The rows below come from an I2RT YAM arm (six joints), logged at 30 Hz.
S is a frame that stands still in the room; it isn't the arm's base.
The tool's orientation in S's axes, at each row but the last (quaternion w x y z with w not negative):
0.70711, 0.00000, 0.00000, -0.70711
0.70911, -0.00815, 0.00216, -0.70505
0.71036, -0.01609, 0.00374, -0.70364
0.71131, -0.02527, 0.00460, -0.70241
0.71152, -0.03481, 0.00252, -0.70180
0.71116, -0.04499, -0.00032, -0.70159
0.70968, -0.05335, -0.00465, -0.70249
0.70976, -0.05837, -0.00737, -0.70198
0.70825, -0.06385, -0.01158, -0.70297
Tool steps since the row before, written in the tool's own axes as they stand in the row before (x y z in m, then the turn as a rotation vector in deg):
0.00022, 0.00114, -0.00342, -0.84, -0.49, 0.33
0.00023, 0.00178, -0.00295, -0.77, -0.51, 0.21
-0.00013, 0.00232, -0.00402, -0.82, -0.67, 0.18
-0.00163, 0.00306, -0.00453, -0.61, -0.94, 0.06
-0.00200, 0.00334, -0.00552, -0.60, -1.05, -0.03
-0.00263, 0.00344, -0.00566, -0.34, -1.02, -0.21
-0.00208, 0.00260, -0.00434, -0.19, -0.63, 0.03
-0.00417, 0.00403, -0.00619, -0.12, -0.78, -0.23
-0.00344, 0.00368, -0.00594, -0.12, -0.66, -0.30
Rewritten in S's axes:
0.00114, -0.00022, -0.00342, -0.49, 0.84, 0.33
0.00174, -0.00024, -0.00297, -0.51, 0.77, 0.21
0.00221, 0.00008, -0.00409, -0.67, 0.82, 0.18
0.00285, 0.00153, -0.00470, -0.94, 0.60, 0.08
0.00302, 0.00179, -0.00577, -1.06, 0.58, 0.00
0.00304, 0.00230, -0.00602, -1.04, 0.31, -0.17
0.00227, 0.00173, -0.00466, -0.63, 0.19, 0.06
0.00352, 0.00361, -0.00682, -0.80, 0.09, -0.18
0.00319, 0.00280, -0.00653, -0.68, 0.08, -0.26

